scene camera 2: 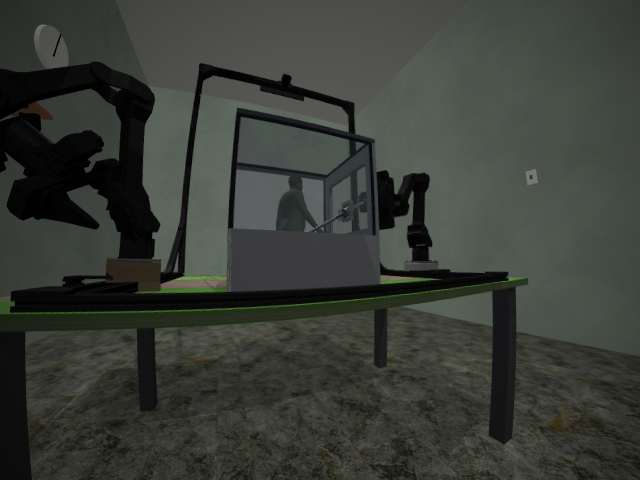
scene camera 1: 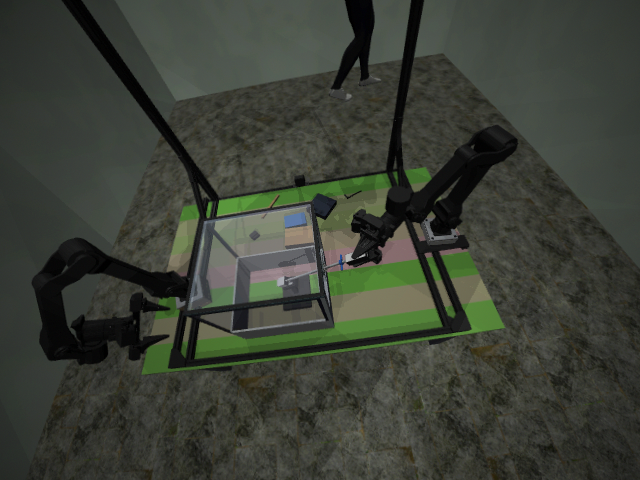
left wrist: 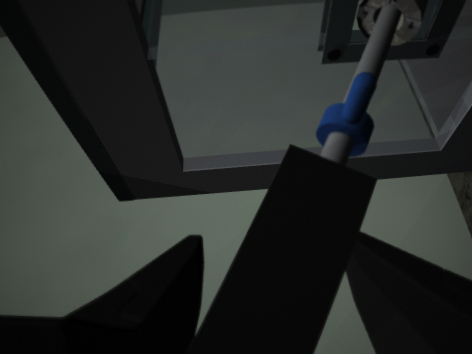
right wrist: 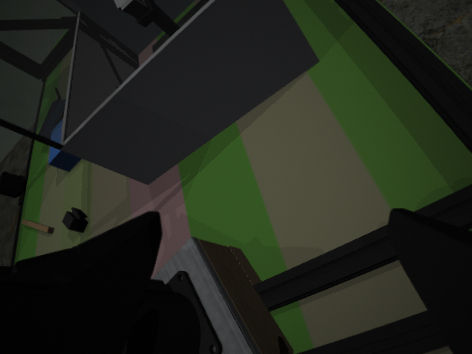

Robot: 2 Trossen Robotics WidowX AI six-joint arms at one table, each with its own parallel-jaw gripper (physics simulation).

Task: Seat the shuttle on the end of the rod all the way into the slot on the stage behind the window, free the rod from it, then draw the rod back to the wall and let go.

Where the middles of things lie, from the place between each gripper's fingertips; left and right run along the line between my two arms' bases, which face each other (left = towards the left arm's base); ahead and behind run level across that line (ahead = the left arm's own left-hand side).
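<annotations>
The glass-walled box (scene camera 1: 260, 273) is 23 cm to the right of my left hand, 5 cm behind it and 8 cm below it. As for the rod (left wrist: 282, 283), my left gripper is 3 cm past it, 6 cm above it and 9 cm to the left of it.
From my right hand, the rod is 50 cm to the left of it, 2 cm behind it and 6 cm above it. And with the glass-walled box, my right gripper is 4 cm past it, 4 cm below it and 36 cm to the right of it.
</annotations>
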